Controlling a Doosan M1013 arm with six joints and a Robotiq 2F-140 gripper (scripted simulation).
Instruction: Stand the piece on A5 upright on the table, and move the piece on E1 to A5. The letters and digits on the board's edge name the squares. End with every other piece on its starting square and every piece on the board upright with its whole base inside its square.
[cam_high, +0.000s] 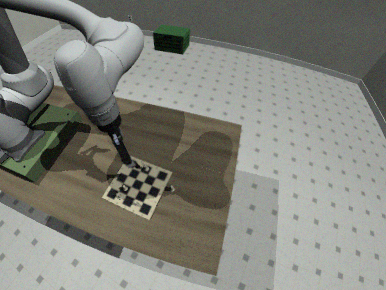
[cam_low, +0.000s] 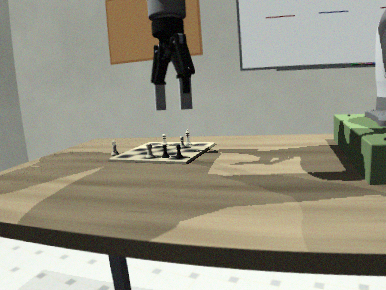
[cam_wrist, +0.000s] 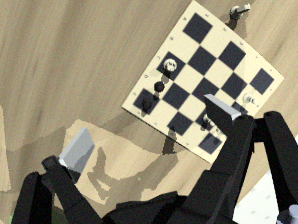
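The small chessboard is 13 cm below my hand, 8 cm to the right of it and 7 cm ahead of it.
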